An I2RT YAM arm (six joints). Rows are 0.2 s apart.
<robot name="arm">
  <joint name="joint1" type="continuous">
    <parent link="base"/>
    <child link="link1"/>
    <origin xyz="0 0 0.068" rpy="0 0 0"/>
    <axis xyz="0 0 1"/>
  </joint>
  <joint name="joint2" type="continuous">
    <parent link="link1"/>
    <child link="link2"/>
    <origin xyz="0.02 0.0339 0.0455" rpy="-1.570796 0 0"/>
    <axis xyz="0 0 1"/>
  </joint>
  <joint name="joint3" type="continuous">
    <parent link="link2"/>
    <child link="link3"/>
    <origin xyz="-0.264 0 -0.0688" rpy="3.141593 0 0"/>
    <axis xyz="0 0 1"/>
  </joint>
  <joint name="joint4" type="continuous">
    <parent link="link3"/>
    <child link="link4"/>
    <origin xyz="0.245 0.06 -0.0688" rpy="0 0 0"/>
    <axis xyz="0 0 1"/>
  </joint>
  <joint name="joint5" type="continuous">
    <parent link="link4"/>
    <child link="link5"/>
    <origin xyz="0.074 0.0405 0.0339" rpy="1.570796 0 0"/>
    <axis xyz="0 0 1"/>
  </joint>
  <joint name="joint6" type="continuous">
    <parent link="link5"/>
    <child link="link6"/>
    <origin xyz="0.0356 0 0.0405" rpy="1.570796 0 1.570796"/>
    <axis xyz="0 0 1"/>
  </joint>
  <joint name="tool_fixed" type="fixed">
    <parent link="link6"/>
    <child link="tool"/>
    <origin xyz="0 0 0" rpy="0 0 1.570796"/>
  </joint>
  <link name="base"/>
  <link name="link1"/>
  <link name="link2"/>
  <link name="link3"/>
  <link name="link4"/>
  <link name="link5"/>
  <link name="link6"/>
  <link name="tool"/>
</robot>
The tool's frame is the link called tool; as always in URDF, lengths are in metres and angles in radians. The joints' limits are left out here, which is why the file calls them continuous.
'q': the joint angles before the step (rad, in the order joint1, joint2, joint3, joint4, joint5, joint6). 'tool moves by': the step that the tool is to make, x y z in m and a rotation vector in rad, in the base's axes. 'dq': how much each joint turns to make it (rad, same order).
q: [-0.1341 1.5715 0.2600 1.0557 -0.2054 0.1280]
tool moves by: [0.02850 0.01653 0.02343 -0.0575 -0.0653 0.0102]
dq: [0.0847 -0.0042 0.1198 -0.0592 0.0840 -0.0340]
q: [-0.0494 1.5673 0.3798 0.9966 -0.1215 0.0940]
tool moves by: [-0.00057 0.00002 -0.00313 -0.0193 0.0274 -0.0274]
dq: [0.0046 0.0004 -0.0004 -0.0271 0.0355 -0.0137]
